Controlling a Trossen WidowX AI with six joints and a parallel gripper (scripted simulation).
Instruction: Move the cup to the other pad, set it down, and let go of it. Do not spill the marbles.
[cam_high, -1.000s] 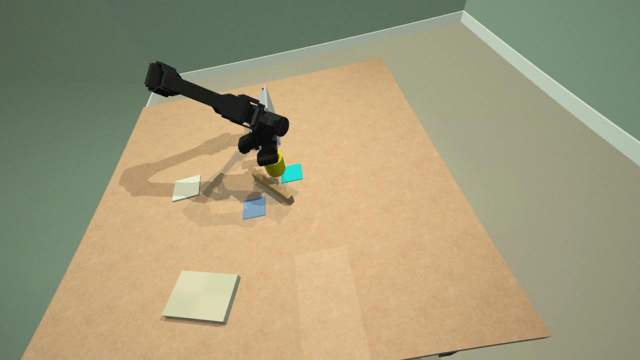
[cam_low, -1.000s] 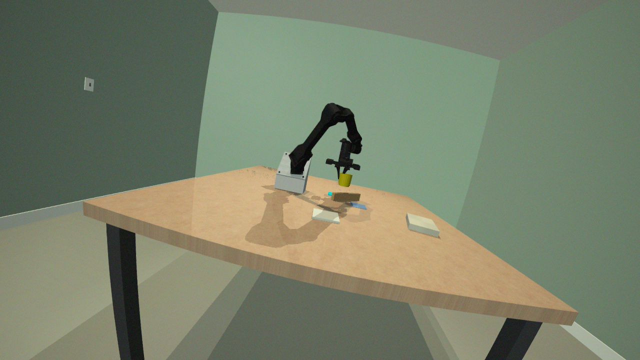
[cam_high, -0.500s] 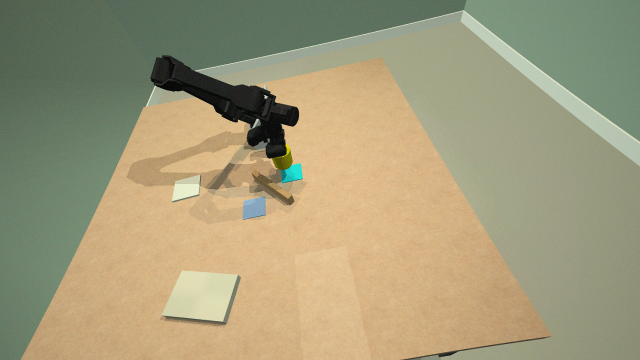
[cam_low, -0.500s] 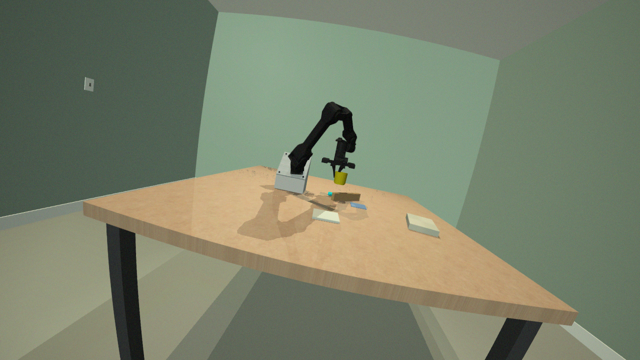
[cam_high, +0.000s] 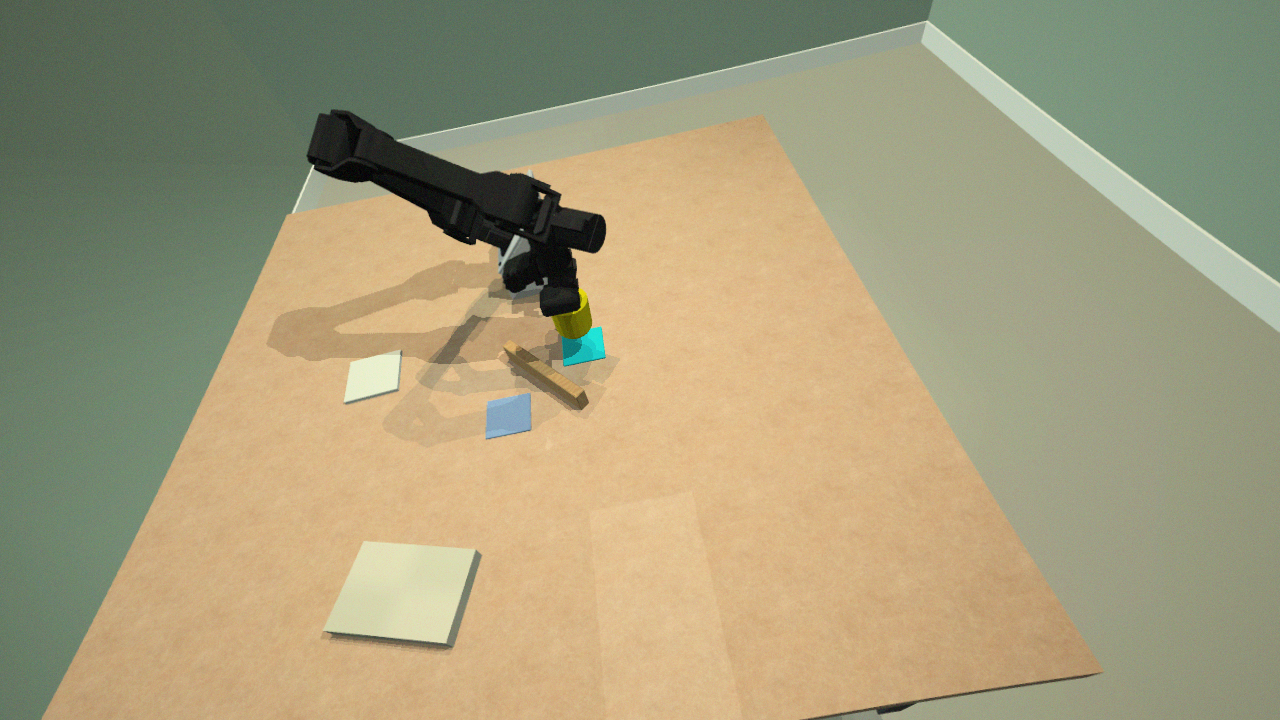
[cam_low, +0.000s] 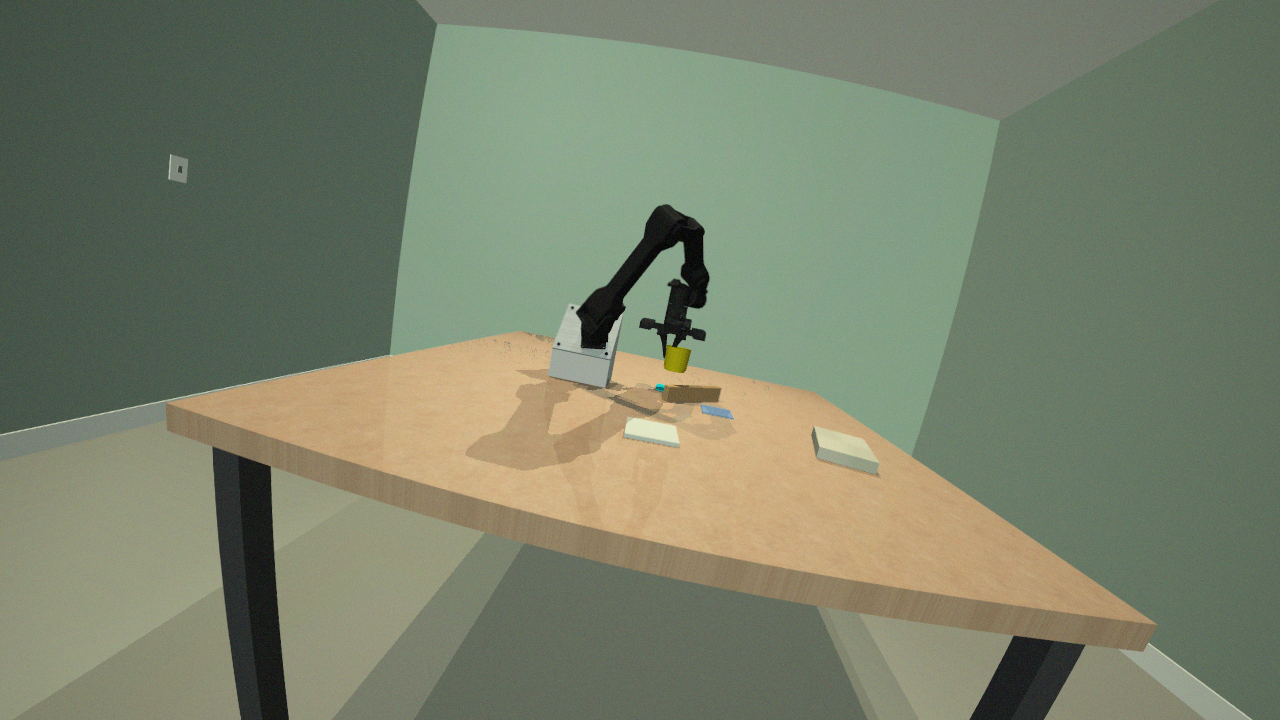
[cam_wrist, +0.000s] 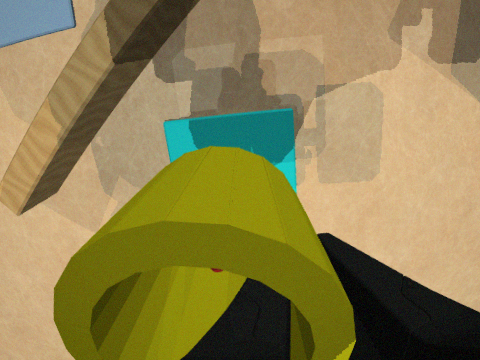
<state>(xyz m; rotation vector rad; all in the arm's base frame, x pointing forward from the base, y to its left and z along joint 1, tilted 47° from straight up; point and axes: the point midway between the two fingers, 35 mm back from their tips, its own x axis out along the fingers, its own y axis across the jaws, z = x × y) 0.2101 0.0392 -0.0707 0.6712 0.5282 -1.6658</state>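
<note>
The cyan pad is 10 cm below my gripper tip and 3 cm ahead of it. Also, from my gripper tip: red marble (4 cm ahead, 2 cm below, 1 cm to the left); wooden bar (8 cm to the right, 8 cm below, 8 cm ahead); yellow cup (2 cm ahead).
</note>
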